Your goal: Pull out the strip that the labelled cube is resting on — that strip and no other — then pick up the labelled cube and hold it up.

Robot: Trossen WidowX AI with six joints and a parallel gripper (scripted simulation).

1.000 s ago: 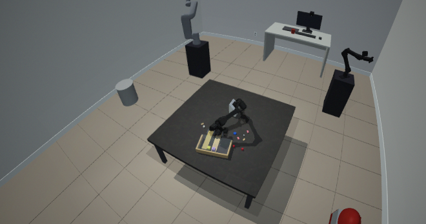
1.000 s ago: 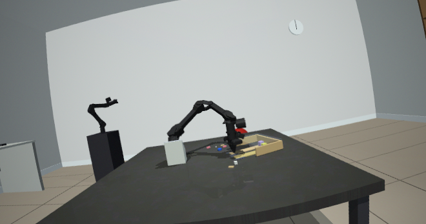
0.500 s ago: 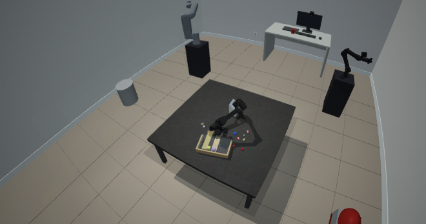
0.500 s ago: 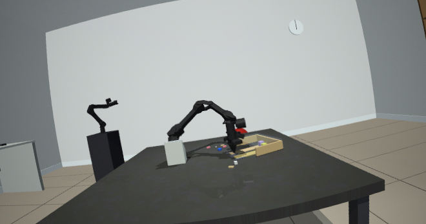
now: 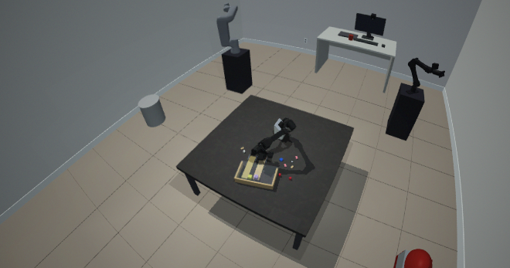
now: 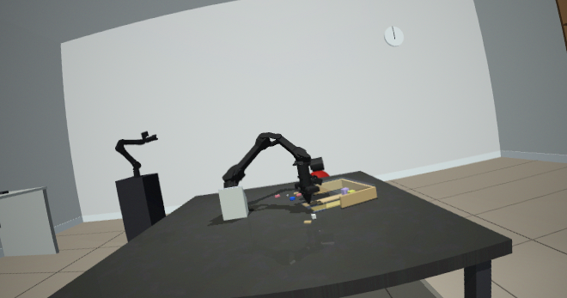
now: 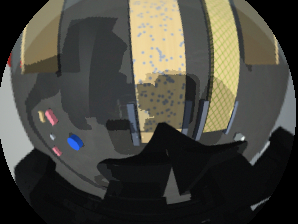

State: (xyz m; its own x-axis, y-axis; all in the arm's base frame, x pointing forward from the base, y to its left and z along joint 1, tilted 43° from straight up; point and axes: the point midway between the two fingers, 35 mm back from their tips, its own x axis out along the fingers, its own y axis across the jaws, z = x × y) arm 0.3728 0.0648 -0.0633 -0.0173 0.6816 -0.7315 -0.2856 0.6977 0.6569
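The labelled cube is 20 cm ahead of my gripper tip, 6 cm to the left of it and 1 cm above it. Round my gripper tip: blue piece: 8 cm behind, 15 cm to the left; then tan bit: 3 cm behind, 24 cm to the right.
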